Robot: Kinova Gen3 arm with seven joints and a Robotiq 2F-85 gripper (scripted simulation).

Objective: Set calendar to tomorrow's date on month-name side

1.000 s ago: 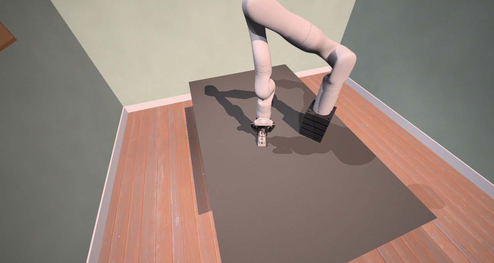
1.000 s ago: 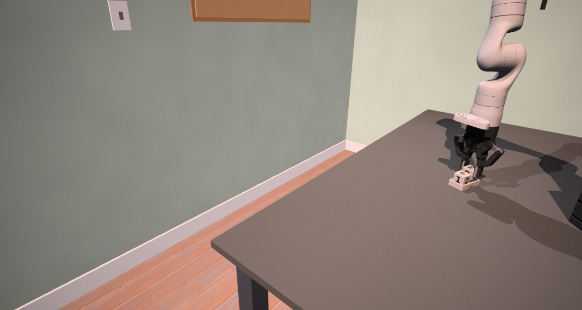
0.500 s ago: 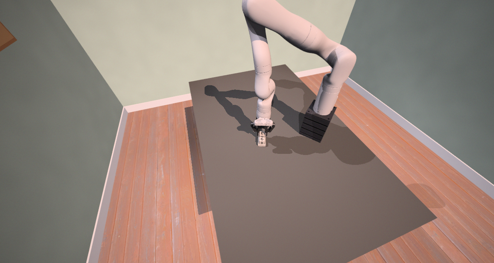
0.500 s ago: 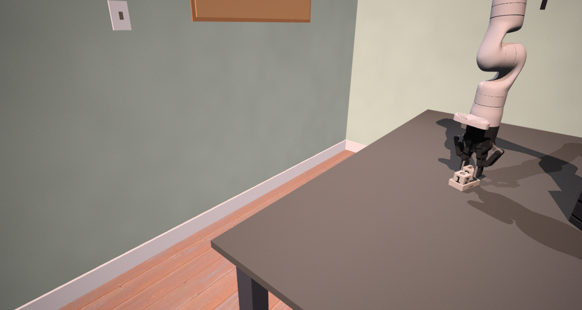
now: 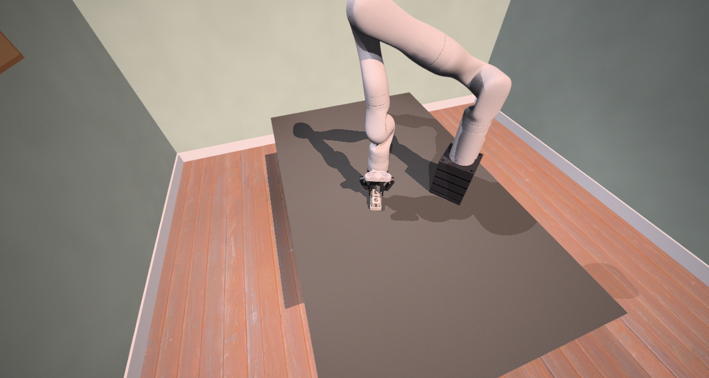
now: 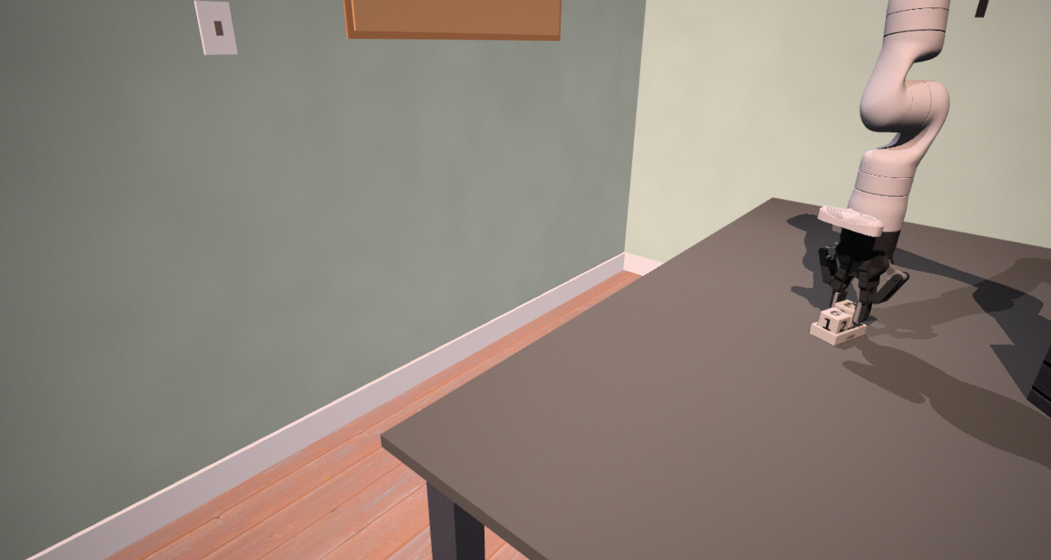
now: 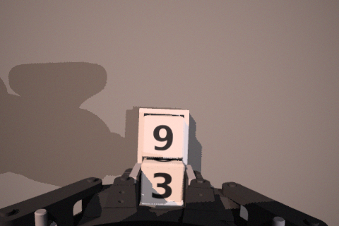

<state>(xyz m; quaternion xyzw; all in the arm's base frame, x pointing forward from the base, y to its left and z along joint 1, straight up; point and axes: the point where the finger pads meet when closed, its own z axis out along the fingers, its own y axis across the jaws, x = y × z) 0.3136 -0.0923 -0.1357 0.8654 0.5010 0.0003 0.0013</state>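
Now: the pale tray 40 mm below my hand, 20 mm to the left of it and 10 mm ahead of it. Also, from my hand: cube 10 mm below.
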